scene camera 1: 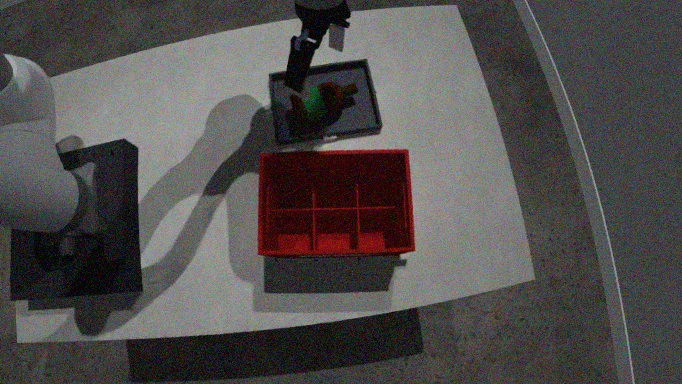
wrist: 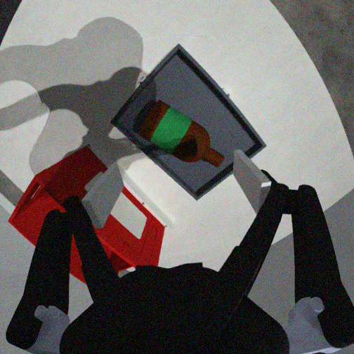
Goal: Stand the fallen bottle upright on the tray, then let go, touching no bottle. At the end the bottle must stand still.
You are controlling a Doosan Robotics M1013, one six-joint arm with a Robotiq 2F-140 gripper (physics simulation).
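Pixels of known places: gripper, fingertip midpoint: [scene camera 1: 319,71]; arm's base, link origin: [scene camera 1: 70,204].
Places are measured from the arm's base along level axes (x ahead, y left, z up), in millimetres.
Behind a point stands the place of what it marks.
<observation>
A brown bottle with a green label [scene camera 1: 315,103] @(x 654, y 87, z 4 mm) [wrist: 171,129] lies on its side in the dark grey tray [scene camera 1: 369,116] @(x 777, y 58, z -65 mm) [wrist: 215,119]. Its neck points right in the scene view, and to the lower right in the wrist view, towards a tray corner. My gripper [scene camera 1: 316,64] @(x 674, y 105, z 105 mm) [wrist: 175,168] is open, with its fingers wide apart and nothing between them. It hangs tilted above the tray. In the scene view one finger overlaps the tray's upper left part, close to the bottle's base end. The wrist view shows the whole bottle beyond the fingertips.
A red crate with thin dividers [scene camera 1: 262,210] @(x 514, y -147, z 103 mm) [wrist: 154,245] stands beside the tray, just below it in the scene view. The dark robot pedestal [scene camera 1: 120,200] @(x 154, y -24, z 0 mm) and the pale arm [scene camera 1: 30,175] @(x 79, y 2, z 201 mm) are at the left. The white table top [scene camera 1: 460,200] @(x 936, y -193, z -70 mm) extends around them.
</observation>
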